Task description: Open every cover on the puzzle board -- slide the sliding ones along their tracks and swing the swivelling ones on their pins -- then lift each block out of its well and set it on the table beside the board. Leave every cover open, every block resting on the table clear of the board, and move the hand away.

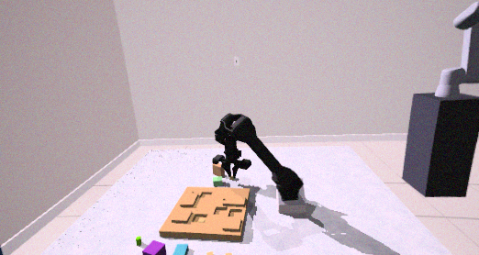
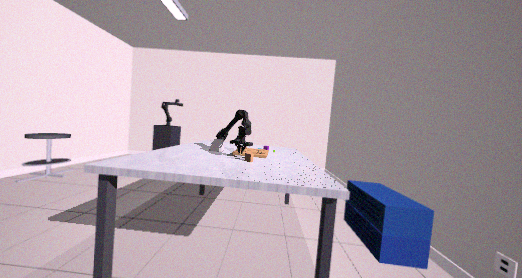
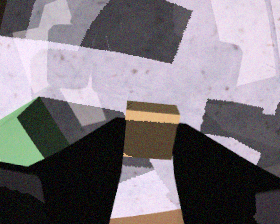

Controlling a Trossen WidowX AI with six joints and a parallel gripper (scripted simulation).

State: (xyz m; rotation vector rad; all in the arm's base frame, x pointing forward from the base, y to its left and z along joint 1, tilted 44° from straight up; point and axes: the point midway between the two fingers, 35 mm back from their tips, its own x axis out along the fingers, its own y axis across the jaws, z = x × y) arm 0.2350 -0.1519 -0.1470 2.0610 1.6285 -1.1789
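Now: gripper tip 80 mm short of the tan wooden puzzle board, 240 mm to the right of it and 10 mm above it.
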